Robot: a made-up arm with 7 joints.
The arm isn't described. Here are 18 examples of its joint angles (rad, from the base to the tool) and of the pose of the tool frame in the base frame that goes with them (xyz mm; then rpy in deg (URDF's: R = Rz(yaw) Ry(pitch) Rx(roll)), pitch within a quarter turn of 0, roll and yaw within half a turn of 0).
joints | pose
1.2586 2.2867 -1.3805 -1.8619 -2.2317 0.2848 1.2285 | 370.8 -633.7 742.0 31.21 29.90 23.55
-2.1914 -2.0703 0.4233 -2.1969 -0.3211 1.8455 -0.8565 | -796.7 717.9 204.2 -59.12 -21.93 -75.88
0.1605 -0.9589 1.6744 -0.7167 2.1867 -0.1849 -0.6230 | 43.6 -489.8 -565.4 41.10 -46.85 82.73
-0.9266 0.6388 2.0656 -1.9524 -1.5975 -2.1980 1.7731 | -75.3 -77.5 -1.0 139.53 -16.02 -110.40
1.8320 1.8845 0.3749 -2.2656 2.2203 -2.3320 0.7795 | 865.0 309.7 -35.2 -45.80 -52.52 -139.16
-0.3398 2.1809 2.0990 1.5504 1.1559 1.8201 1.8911 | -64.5 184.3 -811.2 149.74 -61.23 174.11
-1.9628 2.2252 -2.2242 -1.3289 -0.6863 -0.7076 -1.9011 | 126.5 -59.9 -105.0 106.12 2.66 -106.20
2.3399 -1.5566 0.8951 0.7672 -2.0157 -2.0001 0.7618 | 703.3 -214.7 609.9 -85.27 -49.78 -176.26
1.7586 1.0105 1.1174 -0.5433 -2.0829 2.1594 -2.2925 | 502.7 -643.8 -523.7 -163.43 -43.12 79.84
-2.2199 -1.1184 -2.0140 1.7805 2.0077 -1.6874 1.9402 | 241.6 77.4 760.6 -0.82 28.58 177.32
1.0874 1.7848 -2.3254 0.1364 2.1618 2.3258 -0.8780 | 490.2 -352.2 -264.8 72.53 -39.30 120.22
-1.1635 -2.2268 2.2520 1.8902 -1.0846 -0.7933 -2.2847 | 138.3 9.0 134.9 -121.76 68.34 13.97
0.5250 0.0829 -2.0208 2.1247 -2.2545 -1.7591 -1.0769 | -167.5 157.4 -304.6 -63.55 -49.04 58.51
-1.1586 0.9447 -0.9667 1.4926 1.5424 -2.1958 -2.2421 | -308.5 545.7 -386.2 -13.75 -50.37 -123.99
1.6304 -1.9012 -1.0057 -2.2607 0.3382 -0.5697 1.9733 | 336.8 233.1 -347.9 -116.88 -46.43 6.87
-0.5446 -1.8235 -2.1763 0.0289 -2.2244 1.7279 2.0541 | -873.2 -29.4 636.3 -113.28 28.60 5.08
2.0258 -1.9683 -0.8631 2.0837 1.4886 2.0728 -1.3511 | -36.1 -409.2 317.7 -57.18 3.97 6.63
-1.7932 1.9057 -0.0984 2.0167 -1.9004 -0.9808 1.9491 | -720.9 170.2 590.8 -31.57 28.53 -164.82
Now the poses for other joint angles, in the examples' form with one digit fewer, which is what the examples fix.
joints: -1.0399 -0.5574 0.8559 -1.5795 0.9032 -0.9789 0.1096
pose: -757 -203 -242 -8.0 -6.6 22.1
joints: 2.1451 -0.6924 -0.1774 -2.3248 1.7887 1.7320 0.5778
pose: 219 -251 -106 138.7 -37.9 20.6
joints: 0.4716 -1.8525 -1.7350 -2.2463 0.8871 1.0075 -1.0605
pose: 162 441 -456 17.5 9.8 -113.4
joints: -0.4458 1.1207 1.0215 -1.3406 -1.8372 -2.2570 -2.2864
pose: -316 -173 -79 8.9 36.5 168.4
